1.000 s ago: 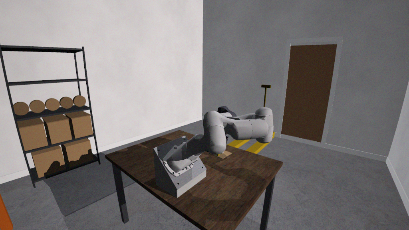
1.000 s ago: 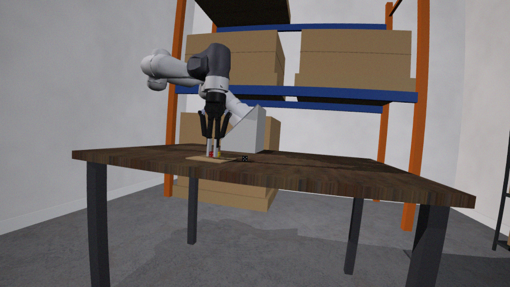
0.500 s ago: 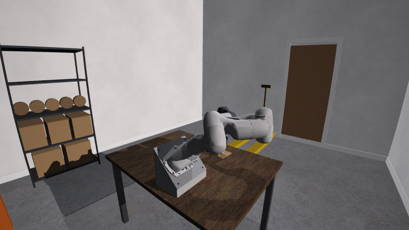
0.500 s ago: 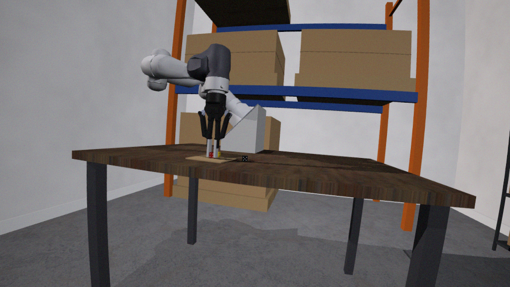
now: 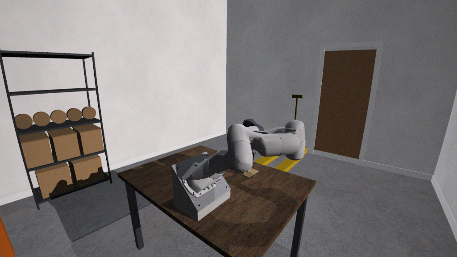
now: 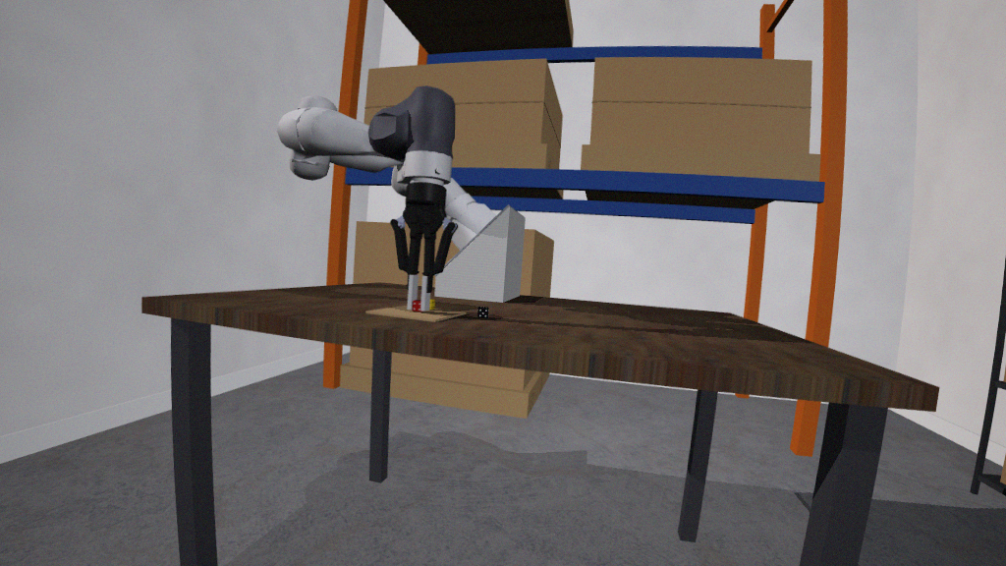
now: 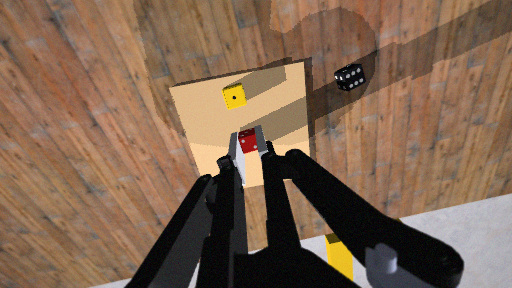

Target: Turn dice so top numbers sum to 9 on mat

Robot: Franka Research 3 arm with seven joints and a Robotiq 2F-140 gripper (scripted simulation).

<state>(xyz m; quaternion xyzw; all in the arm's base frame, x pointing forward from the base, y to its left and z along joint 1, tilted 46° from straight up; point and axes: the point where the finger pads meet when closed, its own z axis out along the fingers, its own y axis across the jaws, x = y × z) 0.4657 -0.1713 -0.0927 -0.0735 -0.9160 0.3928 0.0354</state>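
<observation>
My hand is 3 cm above the red die. The rest, counted from my hand: yellow die (5 cm behind, 3 cm below, 1 cm to the left); then black die (12 cm to the left, 3 cm below, 2 cm behind); then tan mat (4 cm below).
</observation>
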